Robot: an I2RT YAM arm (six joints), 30 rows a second.
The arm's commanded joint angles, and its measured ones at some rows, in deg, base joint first. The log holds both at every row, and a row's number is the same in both.
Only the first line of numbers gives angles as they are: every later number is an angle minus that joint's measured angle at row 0.
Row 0, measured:
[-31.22, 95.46, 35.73, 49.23, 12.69, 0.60]
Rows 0 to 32, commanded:
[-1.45, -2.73, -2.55, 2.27, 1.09, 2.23]
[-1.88, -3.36, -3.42, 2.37, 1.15, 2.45]
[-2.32, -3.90, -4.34, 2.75, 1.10, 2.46]
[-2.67, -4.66, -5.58, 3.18, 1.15, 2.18]
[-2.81, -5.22, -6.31, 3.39, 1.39, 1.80]
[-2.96, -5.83, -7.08, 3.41, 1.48, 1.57]
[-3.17, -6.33, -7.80, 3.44, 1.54, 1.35]
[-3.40, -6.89, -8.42, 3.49, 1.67, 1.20]
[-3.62, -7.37, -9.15, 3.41, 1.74, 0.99]
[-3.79, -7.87, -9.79, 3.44, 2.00, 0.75]
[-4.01, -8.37, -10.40, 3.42, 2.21, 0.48]
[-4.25, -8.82, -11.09, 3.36, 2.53, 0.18]
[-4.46, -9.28, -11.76, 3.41, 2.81, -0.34]
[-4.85, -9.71, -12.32, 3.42, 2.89, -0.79]
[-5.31, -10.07, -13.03, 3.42, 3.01, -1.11]
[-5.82, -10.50, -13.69, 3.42, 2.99, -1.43]
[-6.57, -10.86, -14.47, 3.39, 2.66, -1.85]
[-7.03, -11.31, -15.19, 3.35, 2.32, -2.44]
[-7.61, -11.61, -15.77, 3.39, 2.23, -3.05]
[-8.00, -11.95, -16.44, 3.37, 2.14, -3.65]
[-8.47, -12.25, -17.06, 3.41, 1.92, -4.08]
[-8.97, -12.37, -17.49, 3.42, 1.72, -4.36]
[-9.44, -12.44, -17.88, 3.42, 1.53, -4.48]
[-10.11, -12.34, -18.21, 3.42, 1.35, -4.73]
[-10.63, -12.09, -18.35, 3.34, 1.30, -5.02]
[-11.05, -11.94, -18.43, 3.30, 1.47, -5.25]
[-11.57, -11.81, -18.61, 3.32, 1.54, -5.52]
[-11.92, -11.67, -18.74, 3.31, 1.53, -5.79]
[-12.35, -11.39, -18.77, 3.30, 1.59, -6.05]
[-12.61, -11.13, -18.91, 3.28, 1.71, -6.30]
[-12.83, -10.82, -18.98, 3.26, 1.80, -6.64]
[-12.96, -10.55, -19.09, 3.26, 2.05, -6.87]
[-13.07, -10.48, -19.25, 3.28, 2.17, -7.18]
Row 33, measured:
[-12.20, -11.19, -18.41, 2.52, 1.86, -5.75]
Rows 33 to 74, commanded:
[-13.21, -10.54, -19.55, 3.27, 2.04, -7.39]
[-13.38, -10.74, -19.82, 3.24, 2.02, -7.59]
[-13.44, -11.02, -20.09, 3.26, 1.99, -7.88]
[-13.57, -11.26, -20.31, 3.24, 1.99, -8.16]
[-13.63, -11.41, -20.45, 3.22, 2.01, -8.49]
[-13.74, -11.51, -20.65, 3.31, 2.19, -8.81]
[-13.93, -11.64, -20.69, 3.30, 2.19, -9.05]
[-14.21, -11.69, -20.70, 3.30, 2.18, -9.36]
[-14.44, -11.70, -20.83, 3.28, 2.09, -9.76]
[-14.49, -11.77, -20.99, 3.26, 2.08, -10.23]
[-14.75, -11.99, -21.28, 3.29, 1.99, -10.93]
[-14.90, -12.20, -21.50, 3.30, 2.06, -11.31]
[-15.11, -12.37, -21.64, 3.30, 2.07, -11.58]
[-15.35, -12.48, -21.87, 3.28, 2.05, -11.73]
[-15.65, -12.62, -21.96, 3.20, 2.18, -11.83]
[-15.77, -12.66, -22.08, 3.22, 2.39, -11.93]
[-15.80, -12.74, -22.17, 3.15, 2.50, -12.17]
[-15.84, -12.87, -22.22, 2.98, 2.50, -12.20]
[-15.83, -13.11, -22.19, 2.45, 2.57, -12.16]
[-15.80, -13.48, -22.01, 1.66, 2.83, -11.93]
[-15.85, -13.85, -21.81, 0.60, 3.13, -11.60]
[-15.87, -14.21, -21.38, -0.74, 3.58, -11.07]
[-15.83, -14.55, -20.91, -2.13, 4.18, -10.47]
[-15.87, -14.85, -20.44, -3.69, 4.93, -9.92]
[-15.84, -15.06, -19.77, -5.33, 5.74, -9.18]
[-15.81, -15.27, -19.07, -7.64, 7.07, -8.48]
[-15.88, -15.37, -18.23, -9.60, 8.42, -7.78]
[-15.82, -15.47, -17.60, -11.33, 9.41, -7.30]
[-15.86, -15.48, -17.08, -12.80, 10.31, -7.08]
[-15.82, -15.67, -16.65, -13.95, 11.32, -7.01]
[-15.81, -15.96, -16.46, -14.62, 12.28, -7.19]
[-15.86, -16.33, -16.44, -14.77, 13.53, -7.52]
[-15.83, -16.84, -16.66, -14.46, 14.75, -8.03]
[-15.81, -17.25, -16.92, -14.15, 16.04, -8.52]
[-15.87, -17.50, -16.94, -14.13, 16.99, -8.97]
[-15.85, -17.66, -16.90, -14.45, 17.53, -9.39]
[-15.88, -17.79, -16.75, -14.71, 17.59, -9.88]
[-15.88, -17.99, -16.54, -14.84, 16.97, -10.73]
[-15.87, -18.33, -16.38, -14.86, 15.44, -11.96]
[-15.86, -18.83, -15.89, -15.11, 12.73, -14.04]
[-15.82, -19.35, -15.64, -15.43, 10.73, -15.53]
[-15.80, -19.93, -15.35, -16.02, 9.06, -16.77]
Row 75, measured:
[-15.37, -18.40, -17.32, -14.31, 12.50, -12.50]
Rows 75 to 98, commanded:
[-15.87, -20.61, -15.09, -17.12, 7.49, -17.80]
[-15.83, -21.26, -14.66, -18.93, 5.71, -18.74]
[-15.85, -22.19, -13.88, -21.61, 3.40, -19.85]
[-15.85, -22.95, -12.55, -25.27, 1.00, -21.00]
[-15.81, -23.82, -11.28, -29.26, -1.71, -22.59]
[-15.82, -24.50, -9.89, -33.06, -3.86, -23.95]
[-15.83, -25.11, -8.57, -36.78, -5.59, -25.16]
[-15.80, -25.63, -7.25, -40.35, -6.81, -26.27]
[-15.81, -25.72, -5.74, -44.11, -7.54, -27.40]
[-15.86, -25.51, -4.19, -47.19, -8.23, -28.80]
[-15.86, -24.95, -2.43, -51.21, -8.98, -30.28]
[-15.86, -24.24, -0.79, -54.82, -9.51, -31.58]
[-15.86, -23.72, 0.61, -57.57, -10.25, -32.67]
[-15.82, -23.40, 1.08, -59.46, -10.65, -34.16]
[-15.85, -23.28, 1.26, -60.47, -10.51, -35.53]
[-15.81, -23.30, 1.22, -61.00, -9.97, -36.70]
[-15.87, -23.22, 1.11, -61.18, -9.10, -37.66]
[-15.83, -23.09, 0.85, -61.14, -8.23, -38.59]
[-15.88, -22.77, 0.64, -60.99, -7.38, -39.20]
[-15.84, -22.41, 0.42, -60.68, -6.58, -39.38]
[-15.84, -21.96, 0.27, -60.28, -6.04, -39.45]
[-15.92, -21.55, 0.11, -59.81, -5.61, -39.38]
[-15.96, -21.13, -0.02, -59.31, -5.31, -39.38]
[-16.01, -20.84, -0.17, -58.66, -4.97, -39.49]
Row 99, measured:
[-15.37, -21.68, 0.34, -57.35, -6.56, -37.81]
